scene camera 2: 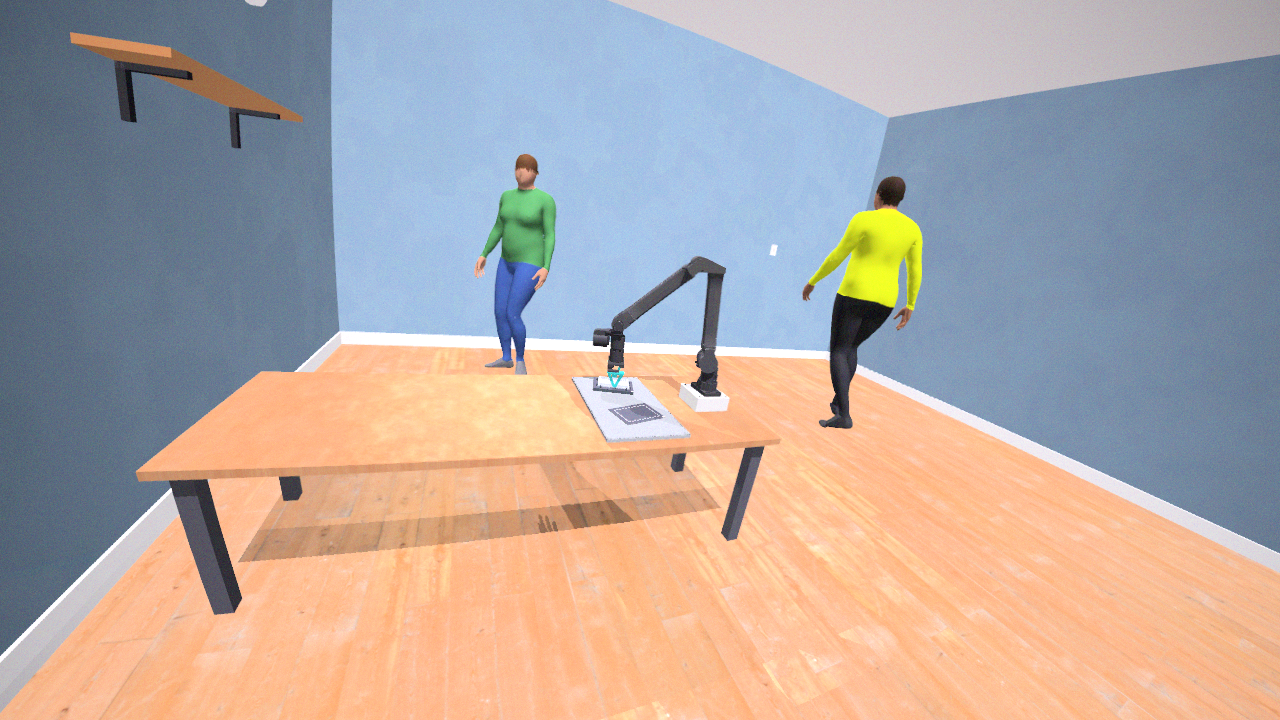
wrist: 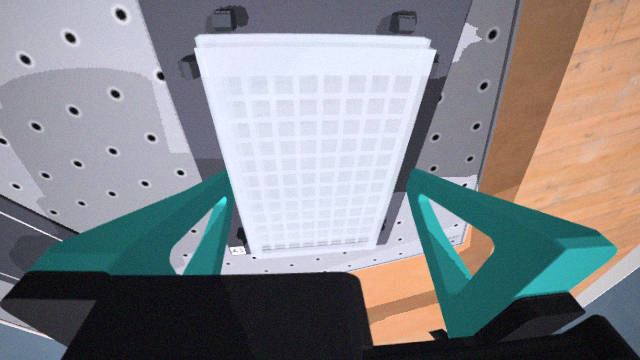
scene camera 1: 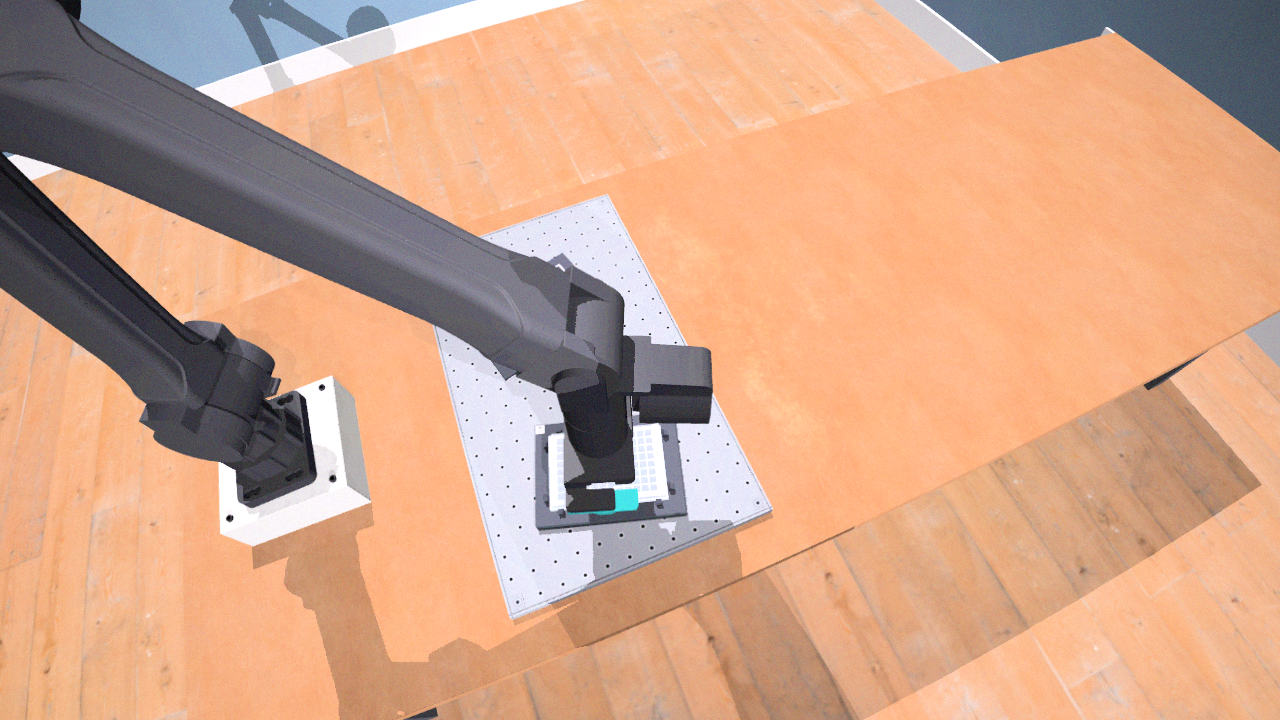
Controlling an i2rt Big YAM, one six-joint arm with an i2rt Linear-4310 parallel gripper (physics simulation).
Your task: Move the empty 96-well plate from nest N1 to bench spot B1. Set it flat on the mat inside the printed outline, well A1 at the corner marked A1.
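Seen in the pictures: gripper, fingertip midpoint: (scene camera 2: 614,382) (wrist: 323,178) (scene camera 1: 604,470); arm's base, origin of the base link: (scene camera 2: 705,390) (scene camera 1: 277,449).
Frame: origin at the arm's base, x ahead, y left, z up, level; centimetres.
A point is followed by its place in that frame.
The white 96-well plate (scene camera 1: 651,461) @[x 39.1, y -18.2, z -2.3 cm] (wrist: 320,150) @[x 36.3, y -17.2, z -1.9 cm] sits in nest N1, a dark base (scene camera 1: 541,501) @[x 26.4, y -17.0, z -3.4 cm] (scene camera 2: 626,391) @[x 31.3, y -9.1, z -3.5 cm] (wrist: 200,125) @[x 38.6, y -12.3, z -3.4 cm] with small corner posts. The nest's A1 label (wrist: 237,250) @[x 29.1, y -8.8, z -3.4 cm] is by the plate's lower left corner in the wrist view. My gripper (scene camera 1: 617,503) (scene camera 2: 615,379) @[x 34.0, y -16.7, z -2.7 cm] (wrist: 323,178) @[x 34.0, y -16.7, z -2.7 cm] is open. Its teal fingers straddle the plate's long sides; in the wrist view the left fingertip looks close against the edge, and a narrow gap shows at the right one. Fingertip depth is hard to tell. The bench spot B1 mat (scene camera 2: 636,413) @[x 34.2, y 8.5, z -4.4 cm] bears a printed outline; its corner mark is unreadable.
Nest and mat are on a light perforated board (scene camera 1: 483,429) @[x 22.7, y -5.3, z -4.6 cm] (scene camera 2: 662,429) @[x 29.6, y 20.8, z -4.6 cm] on the wooden table (scene camera 1: 895,268) @[x 82.1, y -5.7, z -5.9 cm] (scene camera 2: 402,420) @[x 110.3, y 4.0, z -5.9 cm]. The white arm base (scene camera 1: 353,447) @[x 7.6, y -1.6, z -3.2 cm] (scene camera 2: 704,400) @[x 4.8, y 7.3, z -0.9 cm] stands beside the board. The arm hides much of the mat in scene camera 1. Two people stand behind the table.
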